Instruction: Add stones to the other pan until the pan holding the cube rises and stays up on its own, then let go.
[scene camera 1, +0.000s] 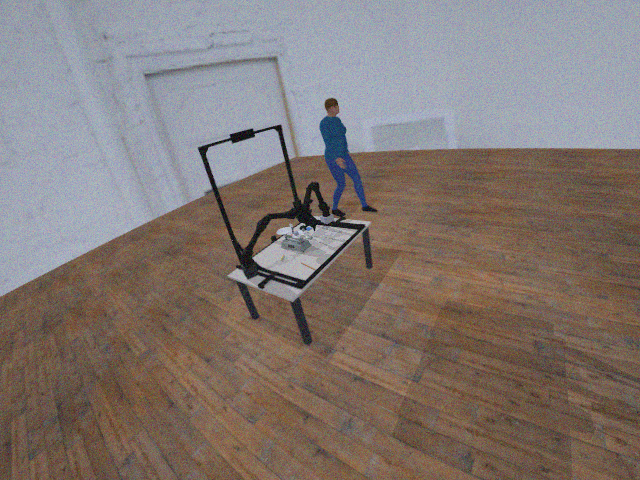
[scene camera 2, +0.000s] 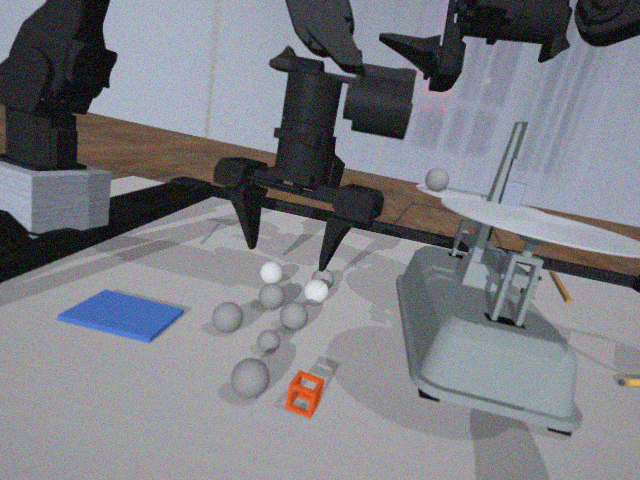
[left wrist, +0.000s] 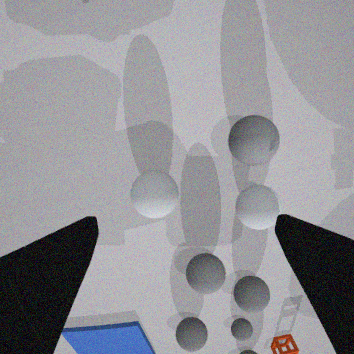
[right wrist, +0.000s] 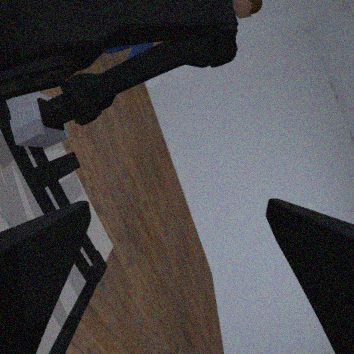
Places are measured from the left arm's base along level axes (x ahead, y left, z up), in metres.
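Where they show: left gripper, fingertip midpoint: (scene camera 1: 310, 232) (scene camera 2: 285, 259) (left wrist: 188, 224); right gripper, fingertip midpoint: (scene camera 1: 312, 204) (right wrist: 179, 208); left arm's base, origin of the base link: (scene camera 1: 326, 215) (scene camera 2: 41, 163) (right wrist: 50, 114); right arm's base, origin of the base link: (scene camera 1: 248, 266).
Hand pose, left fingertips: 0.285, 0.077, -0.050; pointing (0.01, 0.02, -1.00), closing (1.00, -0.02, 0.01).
Observation:
Things, the pixels of their centre, and the offset from my left fingertips, as dx, dy, dz.
- second white stone, body centre: (left wrist: 257, 206) (scene camera 2: 316, 291) +0.046, -0.004, -0.024
- balance, body centre: (scene camera 2: 491, 239) (scene camera 1: 293, 235) +0.209, +0.030, +0.079
- grey stone, body centre: (scene camera 2: 437, 179) +0.134, +0.098, +0.120
- pale cube, body centre: (scene camera 2: 508, 194) +0.215, +0.099, +0.121
- nearer pan, body centre: (scene camera 2: 537, 222) (scene camera 1: 284, 230) +0.233, -0.062, +0.117
- blue slab, body centre: (scene camera 2: 125, 314) (left wrist: 109, 344) -0.075, -0.163, -0.036
- orange open-frame cube, body centre: (scene camera 2: 304, 393) (left wrist: 283, 348) +0.108, -0.181, -0.028
- yellow stick, body centre: (scene camera 2: 559, 285) +0.350, +0.385, -0.035
Several grey stones (scene camera 2: 250, 378) (left wrist: 205, 273) and two white stones (scene camera 2: 271, 272) (left wrist: 155, 194) lie on the table. My left gripper (scene camera 2: 286, 258) (left wrist: 188, 224) is open and empty, pointing down above the far stones. The second white stone (scene camera 2: 315, 291) (left wrist: 257, 206) shows beside one fingertip in the left wrist view. The balance (scene camera 2: 496, 356) stands right of them in scene camera 2. A grey stone (scene camera 2: 436, 179) rests on its farther pan. A pale cube (scene camera 2: 513, 192) shows behind the nearer pan (scene camera 2: 558, 228); which pan bears it is unclear. My right gripper (right wrist: 179, 208) is open and empty, high up.
A blue slab (scene camera 2: 121, 315) (left wrist: 110, 340) and an orange open-frame cube (scene camera 2: 305, 393) (left wrist: 285, 345) lie near the stones. A yellow stick (scene camera 2: 560, 287) lies behind the balance. A pale block (scene camera 2: 67, 196) stands at the left. A person (scene camera 1: 334, 139) stands behind the table.

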